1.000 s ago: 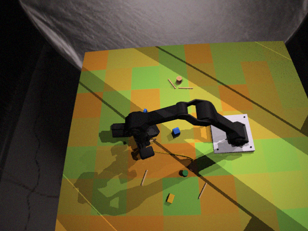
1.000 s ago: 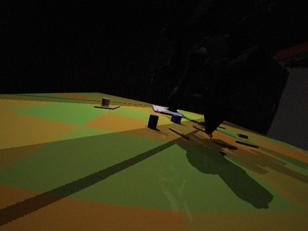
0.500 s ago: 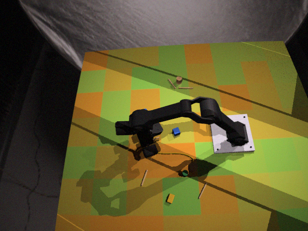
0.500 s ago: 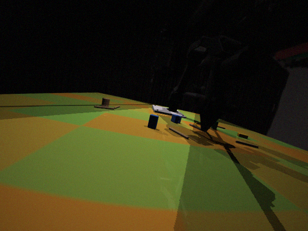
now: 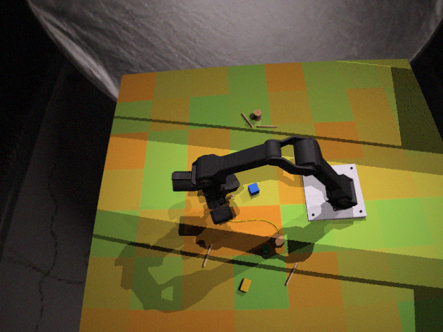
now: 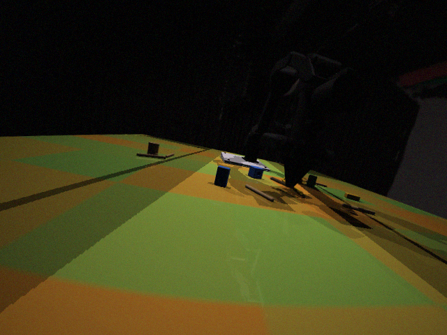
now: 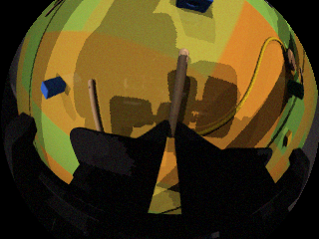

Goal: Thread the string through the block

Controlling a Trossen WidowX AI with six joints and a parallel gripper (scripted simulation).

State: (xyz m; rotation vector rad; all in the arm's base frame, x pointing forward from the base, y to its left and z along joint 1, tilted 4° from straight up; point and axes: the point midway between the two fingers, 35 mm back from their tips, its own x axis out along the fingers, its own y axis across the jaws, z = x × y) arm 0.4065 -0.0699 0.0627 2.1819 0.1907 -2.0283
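Now: the loose stick 9 cm to the right of my gripper tip, 2 cm below it and 1 cm ahead of it. Round my gripper tip: round wooden button: 18 cm behind, 16 cm to the left, 1 cm below; thin wooden stick: 1 cm behind; green cylinder: 18 cm to the left, 13 cm behind.
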